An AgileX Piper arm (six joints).
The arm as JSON. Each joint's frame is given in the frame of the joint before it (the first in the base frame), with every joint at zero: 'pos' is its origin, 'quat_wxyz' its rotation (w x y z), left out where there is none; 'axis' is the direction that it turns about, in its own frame. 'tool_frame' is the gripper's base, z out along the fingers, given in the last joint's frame.
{
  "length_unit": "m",
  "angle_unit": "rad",
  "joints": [
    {
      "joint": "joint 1",
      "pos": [
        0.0,
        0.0,
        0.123
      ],
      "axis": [
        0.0,
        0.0,
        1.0
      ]
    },
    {
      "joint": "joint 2",
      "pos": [
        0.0,
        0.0,
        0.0
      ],
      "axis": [
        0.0,
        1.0,
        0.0
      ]
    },
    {
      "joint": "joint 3",
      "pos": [
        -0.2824,
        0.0,
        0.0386
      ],
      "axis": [
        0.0,
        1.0,
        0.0
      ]
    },
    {
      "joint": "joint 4",
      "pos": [
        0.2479,
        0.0,
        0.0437
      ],
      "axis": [
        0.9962,
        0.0,
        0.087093
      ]
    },
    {
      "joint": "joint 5",
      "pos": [
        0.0,
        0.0,
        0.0
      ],
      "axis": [
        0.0,
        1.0,
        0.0
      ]
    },
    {
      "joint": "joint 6",
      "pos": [
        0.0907,
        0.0,
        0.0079
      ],
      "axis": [
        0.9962,
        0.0,
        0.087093
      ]
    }
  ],
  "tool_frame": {
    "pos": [
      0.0,
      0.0,
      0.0
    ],
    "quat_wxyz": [
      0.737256,
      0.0,
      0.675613,
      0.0
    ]
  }
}
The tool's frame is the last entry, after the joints.
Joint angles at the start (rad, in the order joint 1, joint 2, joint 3, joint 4, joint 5, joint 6): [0.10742 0.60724 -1.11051 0.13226 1.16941 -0.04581]
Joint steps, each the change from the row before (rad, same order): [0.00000 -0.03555 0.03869 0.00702 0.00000 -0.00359]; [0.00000 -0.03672 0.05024 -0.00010 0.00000 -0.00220]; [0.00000 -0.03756 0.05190 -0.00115 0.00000 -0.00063]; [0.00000 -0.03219 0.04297 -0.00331 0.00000 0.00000]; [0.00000 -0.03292 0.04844 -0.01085 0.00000 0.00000]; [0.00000 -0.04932 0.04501 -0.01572 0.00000 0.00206]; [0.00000 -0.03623 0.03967 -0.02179 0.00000 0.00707]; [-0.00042 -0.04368 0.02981 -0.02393 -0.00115 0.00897]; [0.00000 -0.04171 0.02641 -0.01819 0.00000 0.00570]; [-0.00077 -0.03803 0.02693 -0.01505 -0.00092 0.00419]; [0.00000 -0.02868 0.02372 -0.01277 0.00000 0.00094]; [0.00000 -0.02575 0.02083 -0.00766 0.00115 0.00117]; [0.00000 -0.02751 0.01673 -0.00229 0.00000 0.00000]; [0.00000 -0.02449 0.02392 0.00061 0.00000 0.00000]
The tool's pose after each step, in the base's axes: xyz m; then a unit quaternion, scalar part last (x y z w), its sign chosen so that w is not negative. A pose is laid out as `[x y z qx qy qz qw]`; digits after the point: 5 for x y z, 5 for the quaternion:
[0.05399 0.01753 0.41608 -0.07522 0.87493 0.08298 0.47111]
[0.04880 0.01696 0.40431 -0.07597 0.87806 0.08229 0.46526]
[0.04381 0.01632 0.39186 -0.07597 0.88143 0.08144 0.45899]
[0.03964 0.01560 0.38137 -0.07569 0.88404 0.07969 0.45431]
[0.03612 0.01431 0.36915 -0.07512 0.88792 0.07414 0.44772]
[0.02871 0.01220 0.35818 -0.07376 0.88747 0.06683 0.44999]
[0.02438 0.00990 0.34802 -0.06990 0.88903 0.05753 0.44881]
[0.01793 0.00718 0.34067 -0.06492 0.88638 0.04777 0.45588]
[0.01184 0.00500 0.33396 -0.06168 0.88330 0.04026 0.46299]
[0.00694 0.00320 0.32696 -0.05879 0.88080 0.03377 0.46860]
[0.00380 0.00179 0.32061 -0.05778 0.87976 0.02773 0.47107]
[0.00102 0.00085 0.31489 -0.05689 0.87895 0.02426 0.47288]
[-0.00235 0.00029 0.31031 -0.05664 0.87640 0.02332 0.47767]
[-0.00424 0.00014 0.30373 -0.05666 0.87626 0.02363 0.47791]

